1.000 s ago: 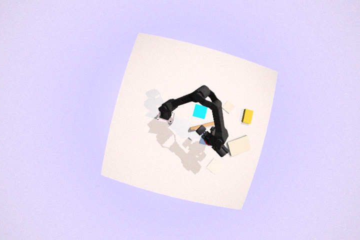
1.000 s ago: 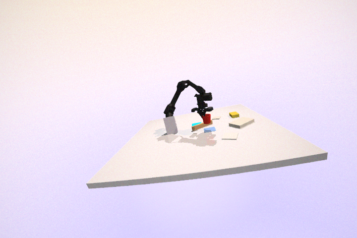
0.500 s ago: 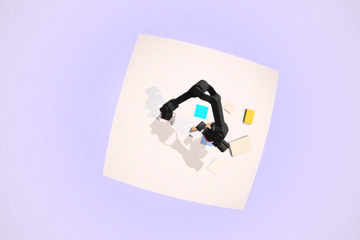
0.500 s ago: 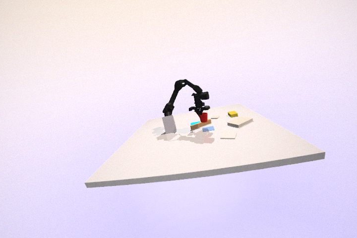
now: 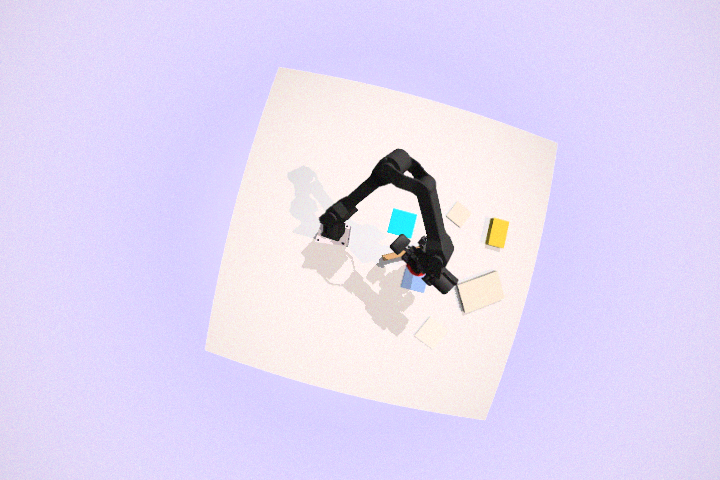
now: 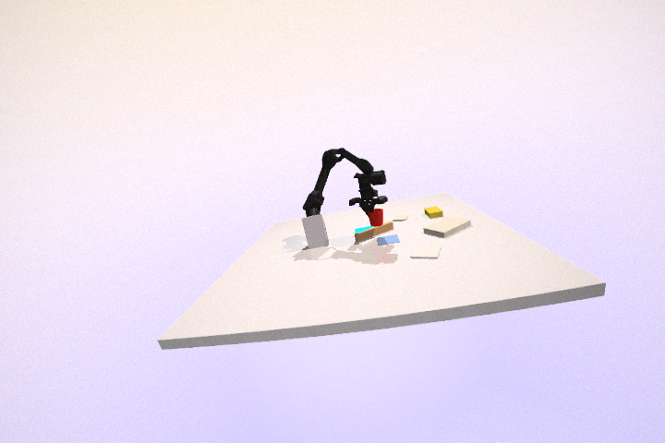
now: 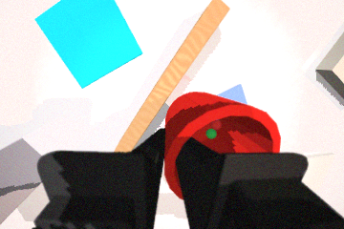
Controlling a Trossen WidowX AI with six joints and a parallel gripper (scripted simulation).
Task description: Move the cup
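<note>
The green marble is 3 cm to the right of my gripper tip, 3 cm ahead of it and 2 cm below it. Round my gripper tip: wooden bar (9 cm below, 2 cm to the left, 1 cm ahead); red cup (3 cm ahead, 2 cm to the right); blue pad (11 cm below, 7 cm to the right, 7 cm ahead).
</note>
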